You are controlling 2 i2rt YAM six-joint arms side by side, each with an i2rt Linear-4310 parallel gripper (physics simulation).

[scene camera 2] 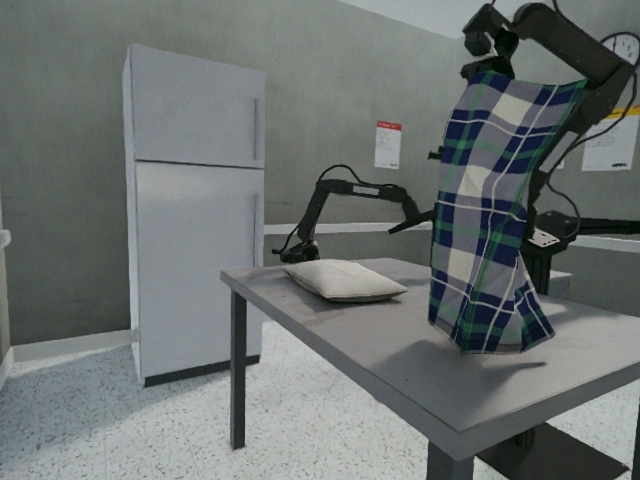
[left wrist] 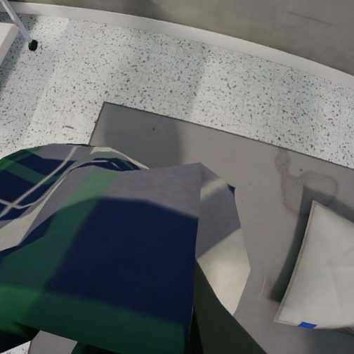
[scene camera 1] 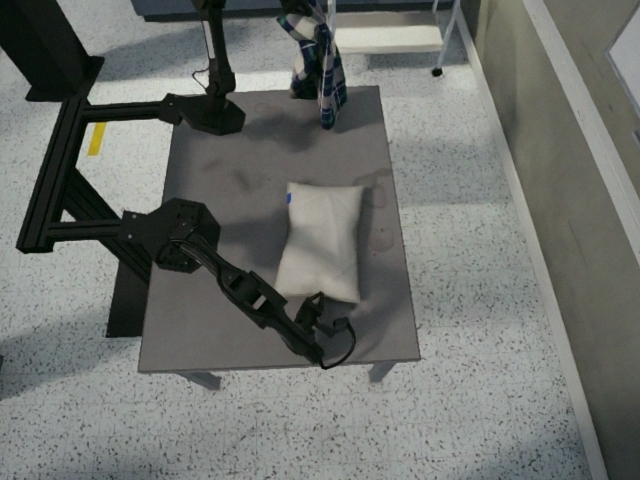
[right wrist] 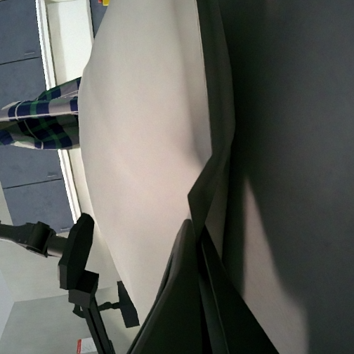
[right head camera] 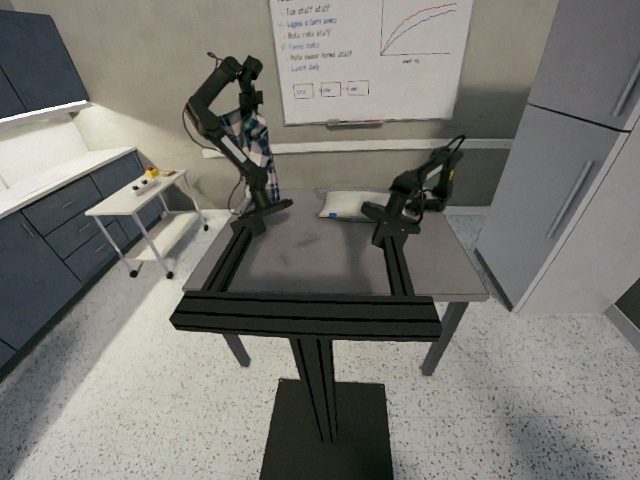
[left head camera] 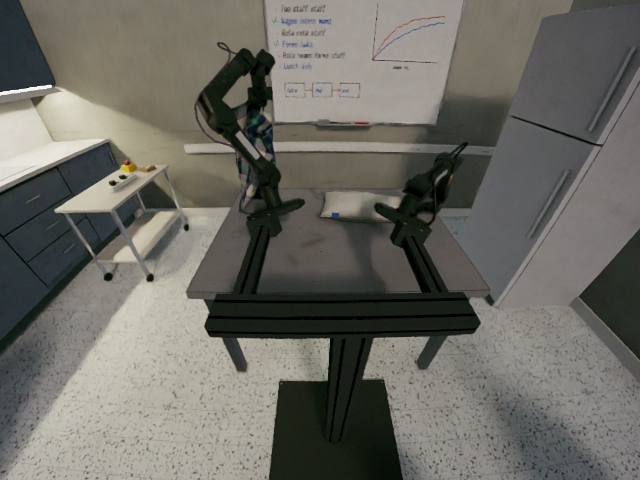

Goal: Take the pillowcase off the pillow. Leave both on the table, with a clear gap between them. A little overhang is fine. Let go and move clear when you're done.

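Note:
The cream pillow (left head camera: 346,205) (right head camera: 343,204) (scene camera 1: 323,242) (scene camera 2: 346,281) (left wrist: 325,270) (right wrist: 145,125) lies flat on the grey table (scene camera 1: 232,330), with a blue tag at one corner. The plaid pillowcase (left head camera: 258,135) (right head camera: 262,147) (scene camera 1: 336,93) (scene camera 2: 473,180) (left wrist: 125,245) (right wrist: 55,107) is off the pillow and hangs from my left gripper (scene camera 2: 488,73), high over the table's end, with its lower hem just above the tabletop. In the left wrist view the cloth hides the left fingertips. My right gripper (scene camera 1: 319,296) (right wrist: 190,226) is shut on the pillow's edge seam at the end away from the pillowcase.
A white trolley (left head camera: 114,210) (right head camera: 135,213) with small items stands beyond the pillowcase end of the table. The wall and whiteboard (left head camera: 361,103) are behind the table. A fridge (left head camera: 537,175) (scene camera 2: 196,217) stands past the other end.

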